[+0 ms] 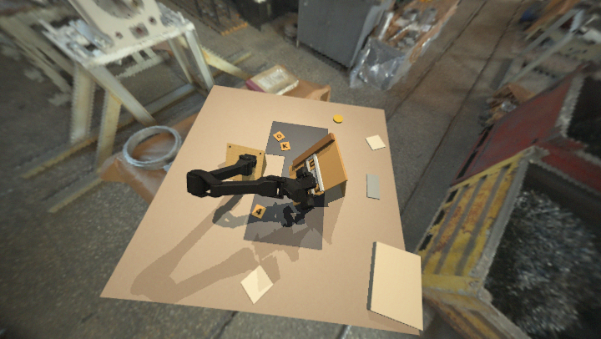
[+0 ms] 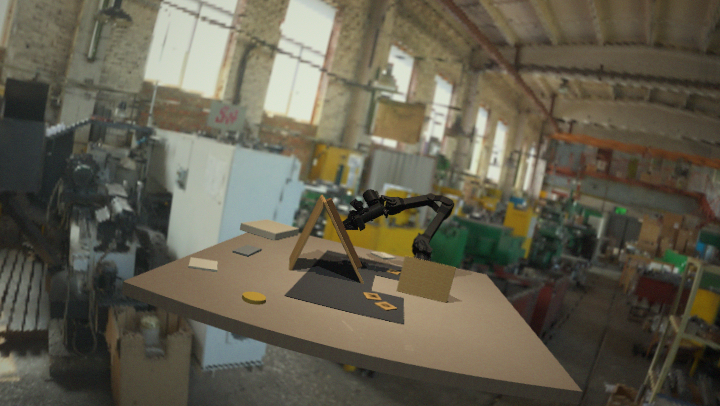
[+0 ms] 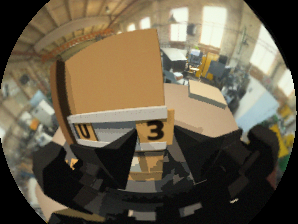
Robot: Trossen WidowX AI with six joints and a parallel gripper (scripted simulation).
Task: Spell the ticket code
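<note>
Right now my gripper tip is 13 cm to the right of the orange tile marked u and 5 cm past it. The rest, counted from my gripper tip: letter tile: right at my gripper tip; then white ticket: 8 cm below, 7 cm behind, 6 cm to the left; then dark mat: 17 cm behind, 16 cm below, 13 cm to the left.
</note>
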